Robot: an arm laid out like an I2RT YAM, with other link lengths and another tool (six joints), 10 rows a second.
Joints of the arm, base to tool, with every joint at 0 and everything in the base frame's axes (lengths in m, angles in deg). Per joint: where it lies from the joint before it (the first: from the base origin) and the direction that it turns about. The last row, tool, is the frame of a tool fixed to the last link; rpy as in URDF.
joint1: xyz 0.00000 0.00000 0.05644 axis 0 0 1
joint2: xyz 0.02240 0.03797 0.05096 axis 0 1 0
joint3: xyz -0.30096 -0.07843 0.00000 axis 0 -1 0
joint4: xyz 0.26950 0.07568 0.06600 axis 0 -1 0
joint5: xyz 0.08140 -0.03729 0.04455 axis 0 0 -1
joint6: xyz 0.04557 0.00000 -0.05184 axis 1 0 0
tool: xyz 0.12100 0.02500 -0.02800 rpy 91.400 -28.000 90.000
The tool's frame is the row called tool.
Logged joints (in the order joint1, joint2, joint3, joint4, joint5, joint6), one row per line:
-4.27, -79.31, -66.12, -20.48, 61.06, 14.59
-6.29, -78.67, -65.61, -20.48, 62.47, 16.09
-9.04, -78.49, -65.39, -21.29, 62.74, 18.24
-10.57, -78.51, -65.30, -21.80, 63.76, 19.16
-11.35, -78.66, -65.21, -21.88, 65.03, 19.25
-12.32, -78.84, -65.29, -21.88, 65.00, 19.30
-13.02, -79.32, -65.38, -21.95, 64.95, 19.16
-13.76, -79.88, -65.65, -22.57, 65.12, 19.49
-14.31, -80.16, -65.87, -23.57, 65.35, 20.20
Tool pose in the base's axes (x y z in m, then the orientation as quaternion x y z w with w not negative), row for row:
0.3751, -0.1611, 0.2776, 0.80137, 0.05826, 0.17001, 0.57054
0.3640, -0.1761, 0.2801, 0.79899, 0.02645, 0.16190, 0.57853
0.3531, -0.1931, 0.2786, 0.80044, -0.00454, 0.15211, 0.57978
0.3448, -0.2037, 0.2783, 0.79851, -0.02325, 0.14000, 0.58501
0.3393, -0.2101, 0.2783, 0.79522, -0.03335, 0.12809, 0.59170
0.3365, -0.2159, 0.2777, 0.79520, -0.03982, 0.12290, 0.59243
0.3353, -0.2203, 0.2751, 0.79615, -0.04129, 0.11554, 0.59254
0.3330, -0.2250, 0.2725, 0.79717, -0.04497, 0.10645, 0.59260
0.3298, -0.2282, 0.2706, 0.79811, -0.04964, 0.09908, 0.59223
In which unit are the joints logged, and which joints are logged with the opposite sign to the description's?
The joints are logged in degrees. Opposite sign: joint2, joint3.
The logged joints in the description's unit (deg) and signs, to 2 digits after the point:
-4.27, 79.31, 66.12, -20.48, 61.06, 14.59
-6.29, 78.67, 65.61, -20.48, 62.47, 16.09
-9.04, 78.49, 65.39, -21.29, 62.74, 18.24
-10.57, 78.51, 65.30, -21.80, 63.76, 19.16
-11.35, 78.66, 65.21, -21.88, 65.03, 19.25
-12.32, 78.84, 65.29, -21.88, 65.00, 19.30
-13.02, 79.32, 65.38, -21.95, 64.95, 19.16
-13.76, 79.88, 65.65, -22.57, 65.12, 19.49
-14.31, 80.16, 65.87, -23.57, 65.35, 20.20

